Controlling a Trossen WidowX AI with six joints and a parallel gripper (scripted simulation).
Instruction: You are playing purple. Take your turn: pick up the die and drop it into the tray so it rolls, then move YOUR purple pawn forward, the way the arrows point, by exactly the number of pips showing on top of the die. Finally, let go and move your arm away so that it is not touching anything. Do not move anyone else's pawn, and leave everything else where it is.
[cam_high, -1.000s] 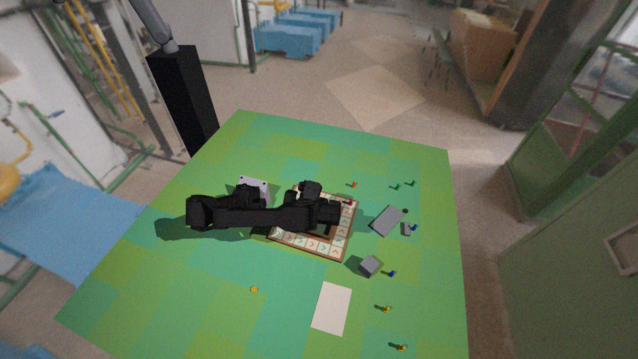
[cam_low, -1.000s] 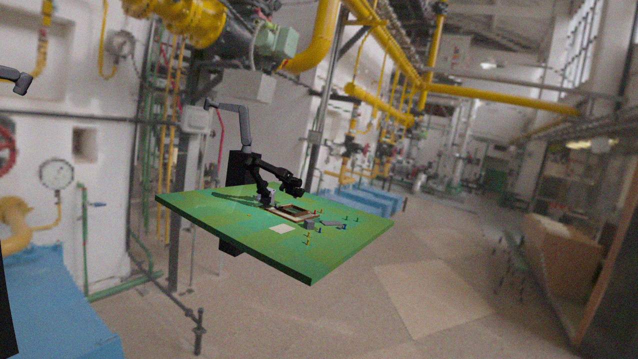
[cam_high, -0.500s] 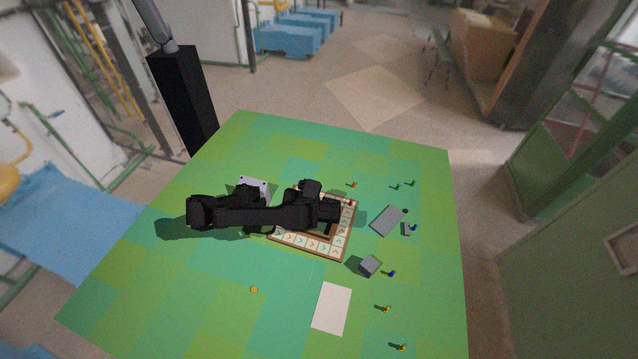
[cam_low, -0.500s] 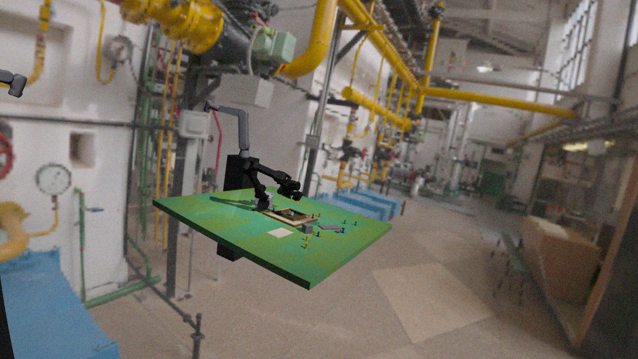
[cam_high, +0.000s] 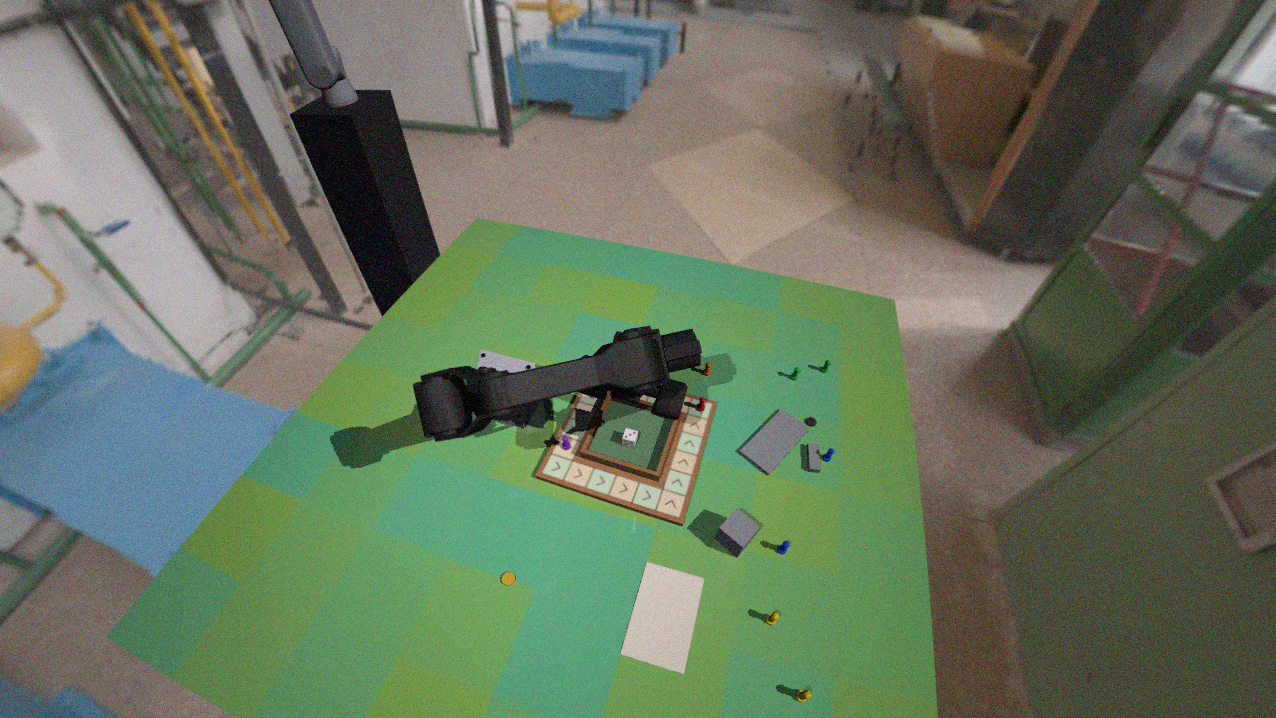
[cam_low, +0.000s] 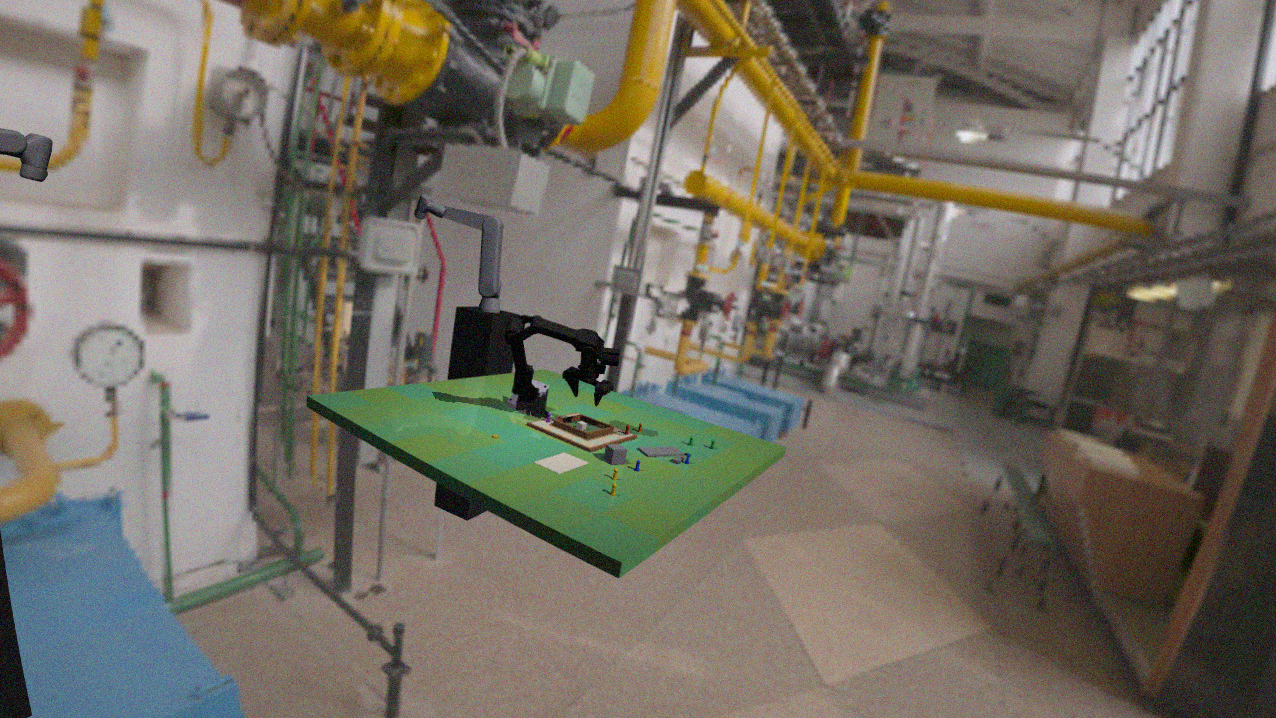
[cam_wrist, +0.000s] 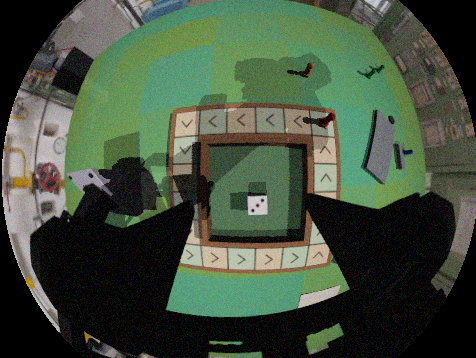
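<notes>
Right now my gripper tip is 11 cm past the purple pawn, 5 cm to the left of it and 9 cm above it. Also, from my gripper tip: tray 1 cm ahead, 1 cm to the right, 11 cm below; then white die 1 cm ahead, 2 cm to the right, 9 cm below; then red pawn 14 cm ahead, 9 cm to the left, 9 cm below.
</notes>
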